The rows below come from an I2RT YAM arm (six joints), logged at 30 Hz.
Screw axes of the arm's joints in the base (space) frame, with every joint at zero. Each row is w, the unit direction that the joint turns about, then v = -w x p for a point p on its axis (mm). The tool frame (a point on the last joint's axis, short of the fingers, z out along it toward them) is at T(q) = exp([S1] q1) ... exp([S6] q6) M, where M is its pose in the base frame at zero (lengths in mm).
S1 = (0, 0, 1, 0, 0, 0)
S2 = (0, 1, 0, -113.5, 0, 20)
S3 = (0, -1, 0, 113.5, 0, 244)
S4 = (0, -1, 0, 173.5, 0, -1)
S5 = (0, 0, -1, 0, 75, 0)
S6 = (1, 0, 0, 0, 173.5, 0)
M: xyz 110.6 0 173.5 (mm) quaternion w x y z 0.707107 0 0.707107 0
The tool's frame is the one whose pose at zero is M.
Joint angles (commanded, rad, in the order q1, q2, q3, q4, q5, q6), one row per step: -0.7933, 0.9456, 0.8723, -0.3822, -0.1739, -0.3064; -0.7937, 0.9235, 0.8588, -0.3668, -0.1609, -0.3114; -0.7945, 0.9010, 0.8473, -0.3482, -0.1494, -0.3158; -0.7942, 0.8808, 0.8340, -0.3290, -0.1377, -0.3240; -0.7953, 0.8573, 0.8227, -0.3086, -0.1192, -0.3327; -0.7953, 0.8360, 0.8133, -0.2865, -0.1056, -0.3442; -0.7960, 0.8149, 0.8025, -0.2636, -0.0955, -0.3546; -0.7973, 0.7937, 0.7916, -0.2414, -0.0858, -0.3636
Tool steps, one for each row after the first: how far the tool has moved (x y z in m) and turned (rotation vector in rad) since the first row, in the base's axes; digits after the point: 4 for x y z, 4 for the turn. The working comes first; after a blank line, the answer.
Tool pose at each row, in the base's axes (x y z in m, rotation vector in rad; the steps are taken from these numbers as rounded here): 0.1532, -0.1469, 0.3215, 0.3869, 2.0214, -0.5170; 0.1501, -0.1445, 0.3225, 0.3842, 2.0022, -0.5447; 0.1470, -0.1422, 0.3245, 0.3800, 1.9773, -0.5733; 0.1444, -0.1400, 0.3255, 0.3726, 1.9565, -0.6018; 0.1410, -0.1378, 0.3278, 0.3697, 1.9299, -0.6405; 0.1382, -0.1356, 0.3305, 0.3598, 1.9020, -0.6760; 0.1353, -0.1333, 0.3327, 0.3499, 1.8740, -0.7074; 0.1323, -0.1311, 0.3348, 0.3422, 1.8459, -0.7373

-0.0031, 0.0024, 0.0010, -0.0247, -0.0103, -0.0101; -0.0062, 0.0047, 0.0030, -0.0524, -0.0254, -0.0196; -0.0088, 0.0069, 0.0040, -0.0802, -0.0361, -0.0270; -0.0122, 0.0091, 0.0063, -0.1146, -0.0491, -0.0423; -0.0150, 0.0113, 0.0090, -0.1504, -0.0632, -0.0515; -0.0179, 0.0136, 0.0112, -0.1836, -0.0783, -0.0589; -0.0209, 0.0158, 0.0133, -0.2151, -0.0938, -0.0675
